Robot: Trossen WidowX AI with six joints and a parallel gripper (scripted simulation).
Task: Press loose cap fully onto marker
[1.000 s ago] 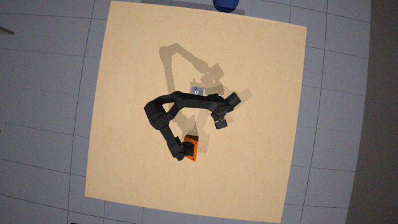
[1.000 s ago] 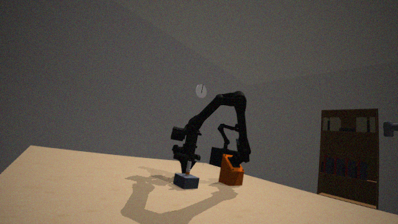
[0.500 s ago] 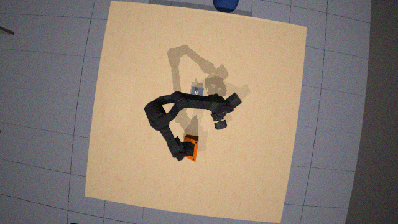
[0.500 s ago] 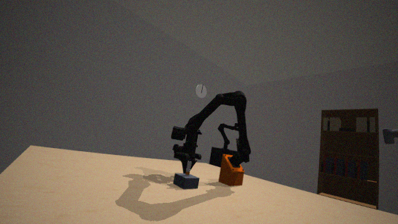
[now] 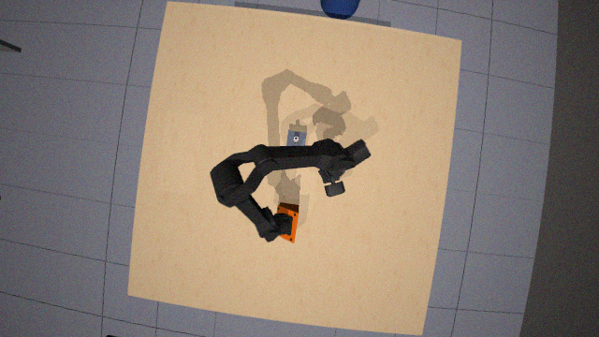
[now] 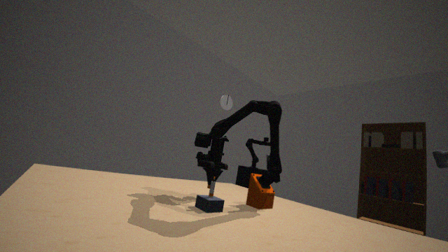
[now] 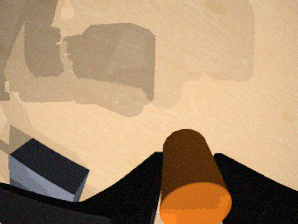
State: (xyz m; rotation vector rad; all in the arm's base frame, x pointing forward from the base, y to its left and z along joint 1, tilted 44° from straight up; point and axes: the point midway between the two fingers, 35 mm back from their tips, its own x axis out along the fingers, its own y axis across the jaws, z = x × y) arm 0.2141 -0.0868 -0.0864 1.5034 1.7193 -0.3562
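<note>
The holder block lies 9 cm ahead of my gripper tip, 12 cm to the left of it and 5 cm below it. From my gripper tip the other things lie so: orange cap: 1 cm above.
</note>
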